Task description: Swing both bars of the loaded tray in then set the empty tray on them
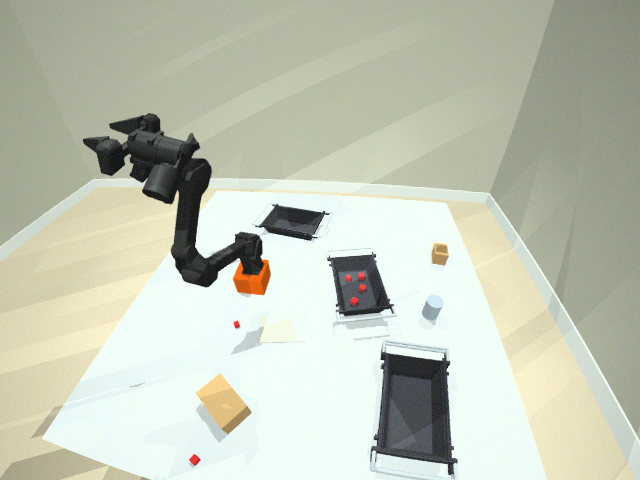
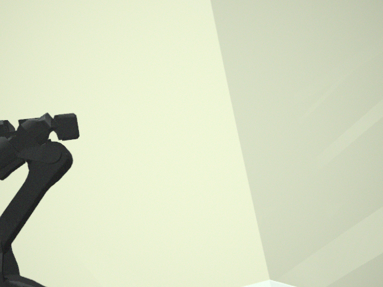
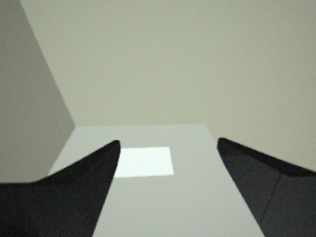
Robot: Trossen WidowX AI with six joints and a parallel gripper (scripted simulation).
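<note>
Right now my gripper tip is 610 mm above the red block, 570 mm short of it and 140 mm to the right of it. The rest, counted from my gripper tip: grey cylinder (830 mm ahead, 590 mm below, 130 mm to the left); dark plastic tray (580 mm below, 520 mm to the left, 260 mm ahead); small tan box (900 mm ahead, 610 mm below, 410 mm to the left).
</note>
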